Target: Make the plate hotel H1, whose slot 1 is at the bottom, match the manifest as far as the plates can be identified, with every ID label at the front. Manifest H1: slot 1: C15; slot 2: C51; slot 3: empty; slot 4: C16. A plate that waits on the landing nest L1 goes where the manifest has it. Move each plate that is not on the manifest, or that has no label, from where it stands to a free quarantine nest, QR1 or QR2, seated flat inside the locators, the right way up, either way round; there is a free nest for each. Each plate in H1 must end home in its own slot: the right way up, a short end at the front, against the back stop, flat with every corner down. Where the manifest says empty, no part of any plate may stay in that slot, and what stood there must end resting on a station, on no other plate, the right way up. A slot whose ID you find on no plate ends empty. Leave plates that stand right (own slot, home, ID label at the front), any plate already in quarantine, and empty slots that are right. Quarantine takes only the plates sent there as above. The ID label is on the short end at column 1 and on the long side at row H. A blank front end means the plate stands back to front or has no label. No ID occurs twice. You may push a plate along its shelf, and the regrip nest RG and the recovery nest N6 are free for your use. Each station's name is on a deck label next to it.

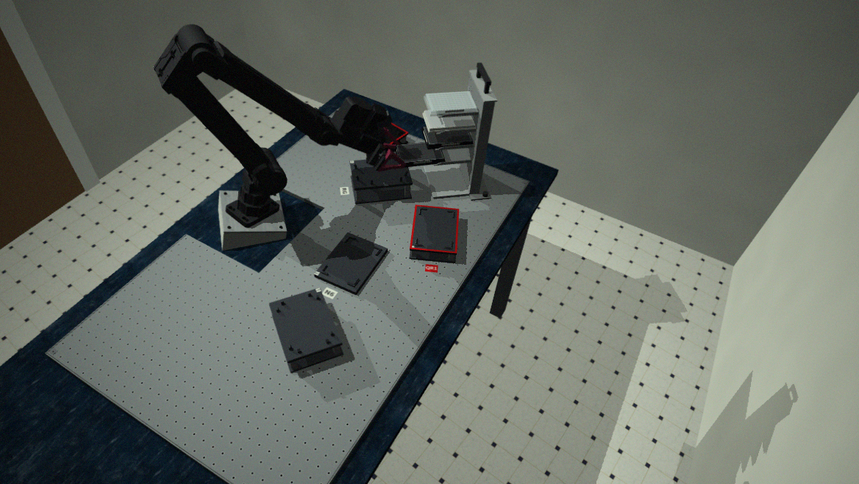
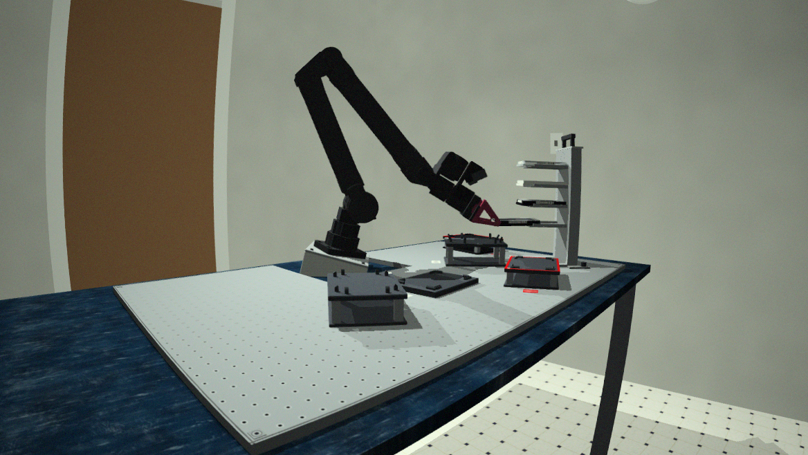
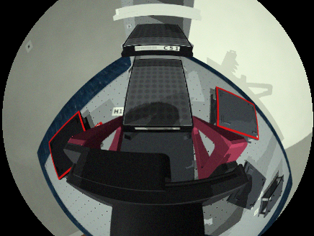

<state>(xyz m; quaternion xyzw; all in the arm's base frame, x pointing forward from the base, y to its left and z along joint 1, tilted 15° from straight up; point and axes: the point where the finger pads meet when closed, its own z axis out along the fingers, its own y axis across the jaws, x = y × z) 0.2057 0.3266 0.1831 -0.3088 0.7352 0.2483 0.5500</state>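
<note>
My hand is 40 mm past the raised regrip nest RG, 40 mm to the left of it and 60 mm above it. Also, from my hand: quarantine nest QR1 (200 mm ahead, 110 mm to the right, 80 mm below); then plate hotel H1 (140 mm ahead, 160 mm to the left, 50 mm above); then quarantine nest QR2 (190 mm behind, 130 mm to the left, 80 mm below).
</note>
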